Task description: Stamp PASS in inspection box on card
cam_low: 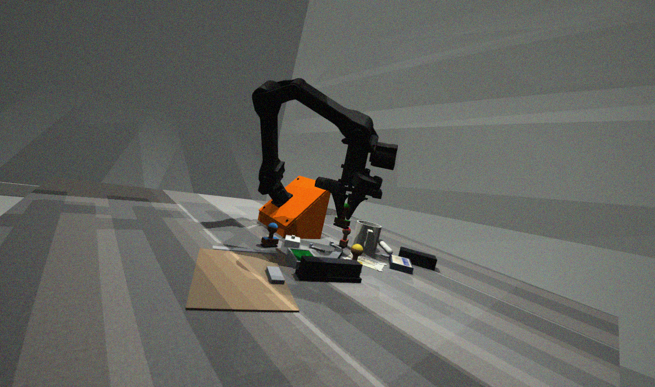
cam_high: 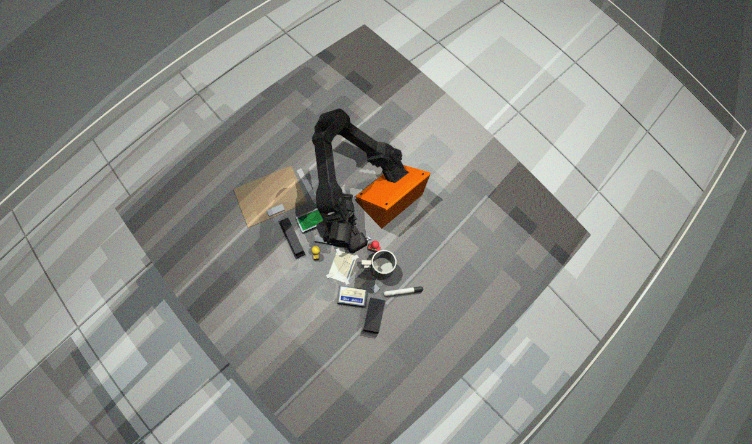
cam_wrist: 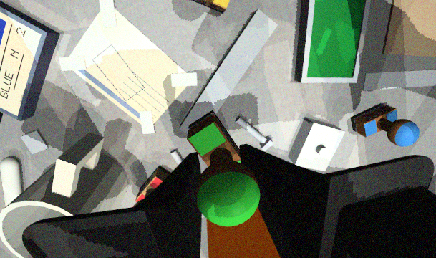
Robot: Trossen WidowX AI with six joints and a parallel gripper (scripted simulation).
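Right now my gripper tip is 4 cm short of the green ink pad, 13 cm to the left of it and 10 cm above it. Also, from my gripper tip: yellow-knobbed stamp 10 cm ahead, 2 cm to the right, 8 cm below; cream card 6 cm ahead, 6 cm to the left, 10 cm below; green-knobbed stamp right at my gripper tip.
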